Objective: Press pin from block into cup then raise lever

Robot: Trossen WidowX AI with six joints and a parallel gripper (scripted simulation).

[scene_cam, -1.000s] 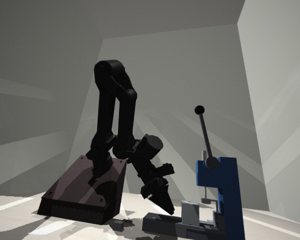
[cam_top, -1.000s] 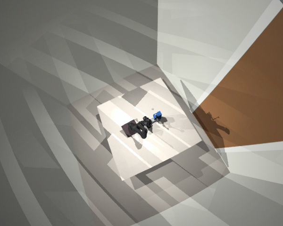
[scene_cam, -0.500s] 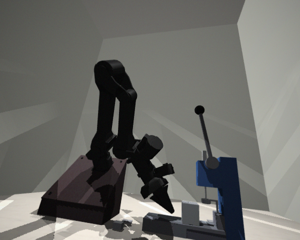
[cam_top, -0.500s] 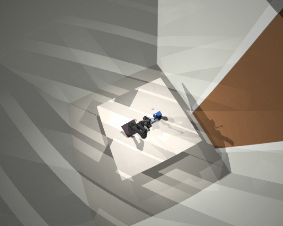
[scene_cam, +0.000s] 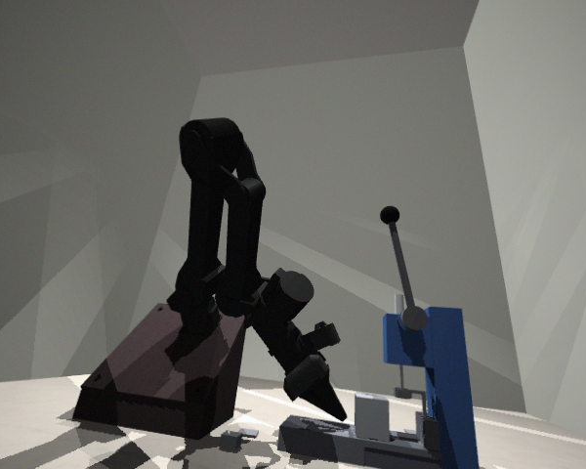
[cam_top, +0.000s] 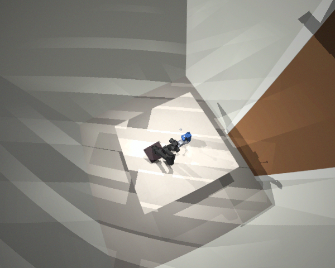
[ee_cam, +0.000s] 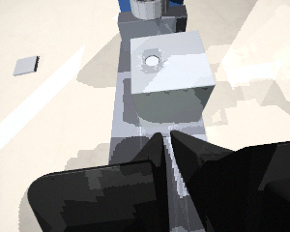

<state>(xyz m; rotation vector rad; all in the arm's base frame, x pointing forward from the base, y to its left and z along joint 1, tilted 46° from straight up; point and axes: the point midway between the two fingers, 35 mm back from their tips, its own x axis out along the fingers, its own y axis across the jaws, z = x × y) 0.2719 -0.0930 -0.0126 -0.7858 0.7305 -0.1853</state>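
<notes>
My gripper tip is 110 mm below the thin punch rod, 80 mm short of it and 10 mm to the right of it. Round my gripper tip: press lever (220 mm above, 80 mm ahead, 60 mm to the right); then grey part (150 mm behind, 50 mm to the right, 40 mm below).
</notes>
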